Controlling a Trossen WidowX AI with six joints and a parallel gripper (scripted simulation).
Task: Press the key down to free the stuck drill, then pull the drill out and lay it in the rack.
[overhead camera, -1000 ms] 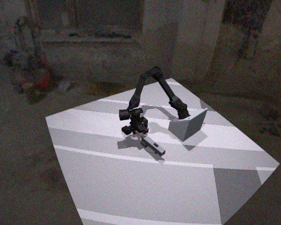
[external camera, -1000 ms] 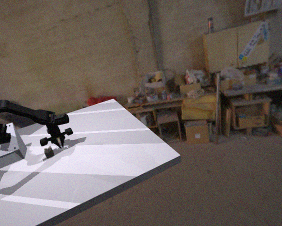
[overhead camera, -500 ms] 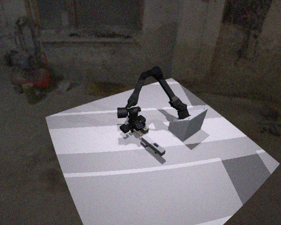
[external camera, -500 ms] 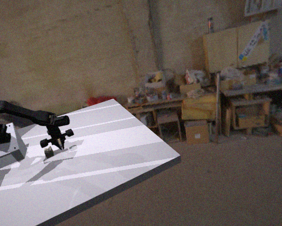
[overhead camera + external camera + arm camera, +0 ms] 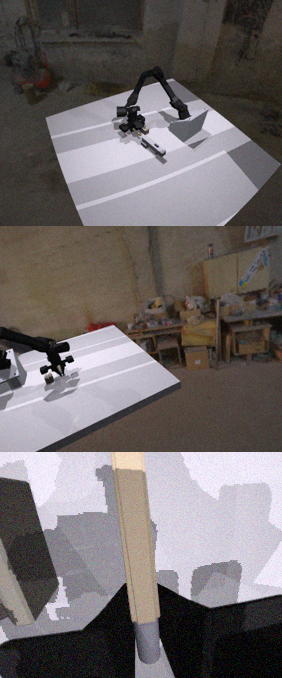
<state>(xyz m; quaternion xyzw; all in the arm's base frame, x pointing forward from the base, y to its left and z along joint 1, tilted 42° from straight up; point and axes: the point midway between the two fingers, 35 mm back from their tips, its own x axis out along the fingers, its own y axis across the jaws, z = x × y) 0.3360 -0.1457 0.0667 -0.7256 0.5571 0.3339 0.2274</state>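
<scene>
The drill is 4 cm to the left of my gripper tip, 4 cm above it and 1 cm behind it. The rest, counted from my gripper tip: grey housing (20 cm to the left, 5 cm behind, 3 cm above); then blue key (23 cm to the left, 6 cm behind, 4 cm above); then rack (8 cm behind, 2 cm to the left, 1 cm above).
</scene>
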